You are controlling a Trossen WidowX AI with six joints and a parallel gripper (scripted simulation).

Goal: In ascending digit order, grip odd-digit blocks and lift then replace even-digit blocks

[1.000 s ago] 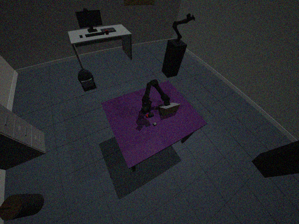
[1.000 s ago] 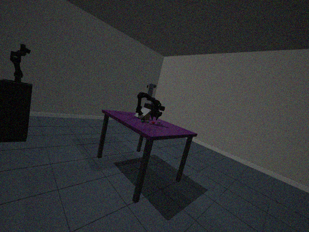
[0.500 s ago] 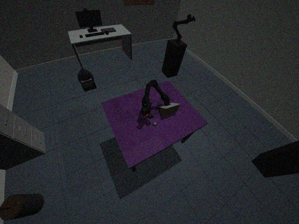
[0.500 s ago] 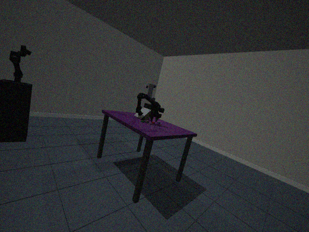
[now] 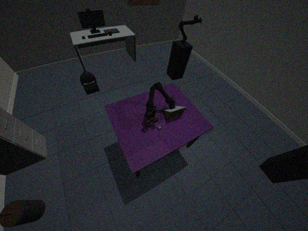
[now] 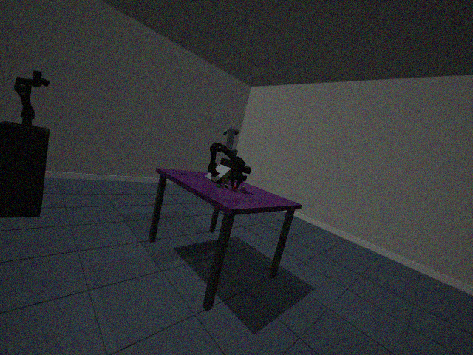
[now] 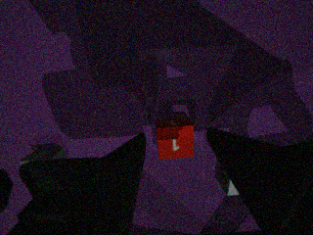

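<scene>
Now: gripper tip right at the red block. Also, from my gripper tip: green block 30 mm behind, 160 mm to the right; then white block 50 mm behind, 70 mm to the right; then grey block 40 mm behind, 140 mm to the left.
</scene>
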